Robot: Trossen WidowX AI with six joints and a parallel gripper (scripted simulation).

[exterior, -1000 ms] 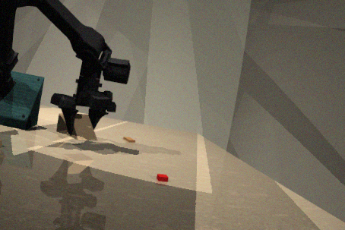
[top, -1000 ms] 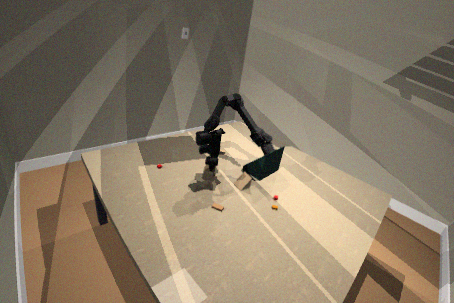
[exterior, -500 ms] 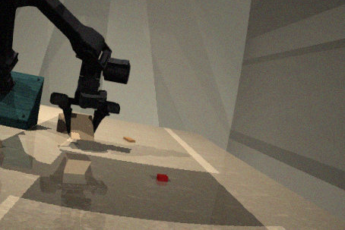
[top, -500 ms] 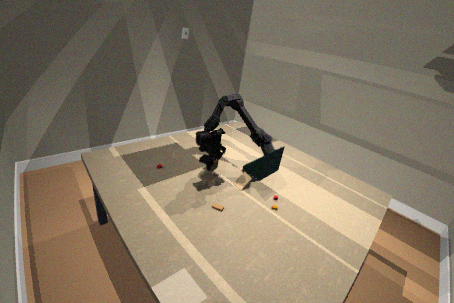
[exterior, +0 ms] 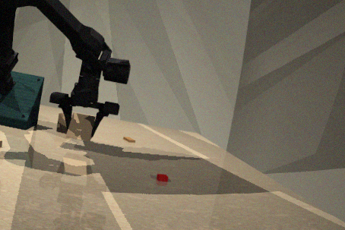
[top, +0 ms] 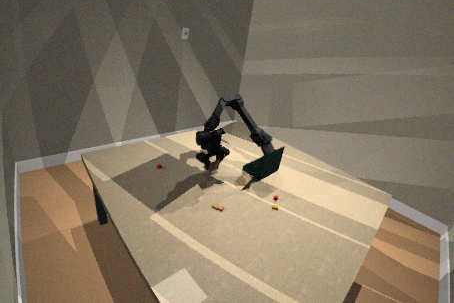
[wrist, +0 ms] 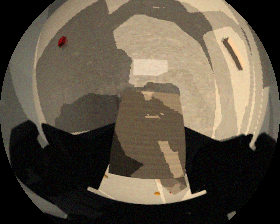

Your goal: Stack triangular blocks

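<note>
Now: gripper tip 10 mm to the right of the tan triangular block and 10 mm below it. Round my gripper tip: flat tan piece: 240 mm to the left, 120 mm ahead, 30 mm below; then red piece: 230 mm ahead, 160 mm to the right, 30 mm below; then red bit: 330 mm to the left, 160 mm behind, 30 mm below.
</note>
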